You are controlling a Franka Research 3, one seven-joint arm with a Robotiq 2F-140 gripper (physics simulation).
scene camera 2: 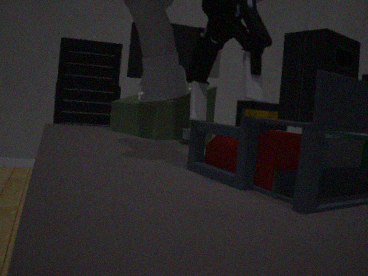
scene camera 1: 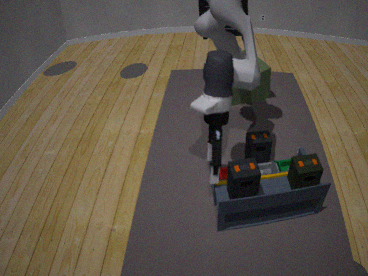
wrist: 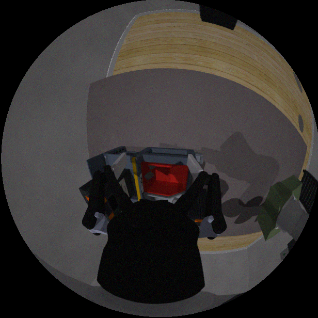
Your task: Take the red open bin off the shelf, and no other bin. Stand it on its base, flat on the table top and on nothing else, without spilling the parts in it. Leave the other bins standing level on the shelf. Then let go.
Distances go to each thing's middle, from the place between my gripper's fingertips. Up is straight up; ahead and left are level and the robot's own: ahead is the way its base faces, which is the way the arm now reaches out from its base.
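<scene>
There is the red open bin (wrist: 168,179), and I find it 80 mm to the left of my hand and 60 mm below it.
</scene>
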